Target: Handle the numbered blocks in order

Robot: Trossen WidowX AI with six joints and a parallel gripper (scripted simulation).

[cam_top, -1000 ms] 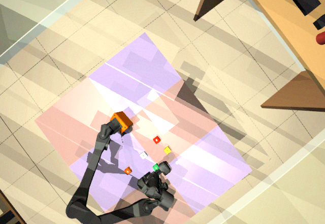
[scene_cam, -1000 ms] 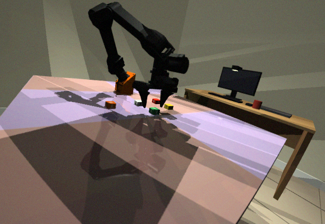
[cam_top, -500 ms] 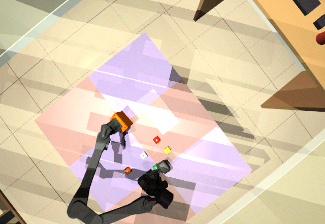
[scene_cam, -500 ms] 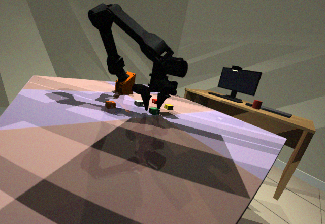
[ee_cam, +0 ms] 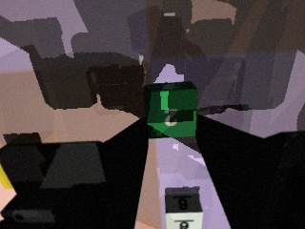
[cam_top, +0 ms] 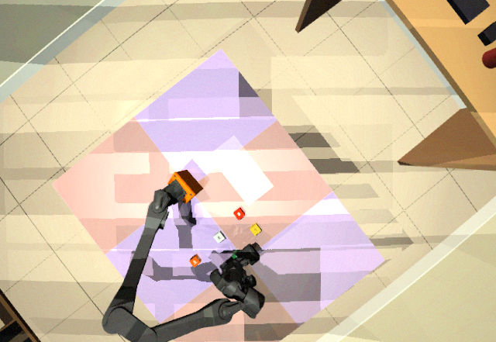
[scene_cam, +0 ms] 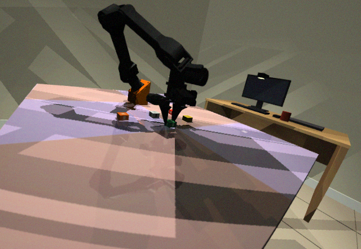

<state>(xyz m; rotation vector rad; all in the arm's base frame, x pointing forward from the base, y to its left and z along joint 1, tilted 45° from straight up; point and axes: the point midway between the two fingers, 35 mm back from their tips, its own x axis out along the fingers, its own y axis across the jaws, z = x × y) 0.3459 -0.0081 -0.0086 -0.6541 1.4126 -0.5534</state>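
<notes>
Right now my gripper tip is 10 mm short of the green block. The rest, counted from my gripper tip: red block (130 mm behind, 110 mm to the left); then yellow block (40 mm behind, 120 mm to the left); then white block (100 mm behind, 10 mm to the right).
</notes>
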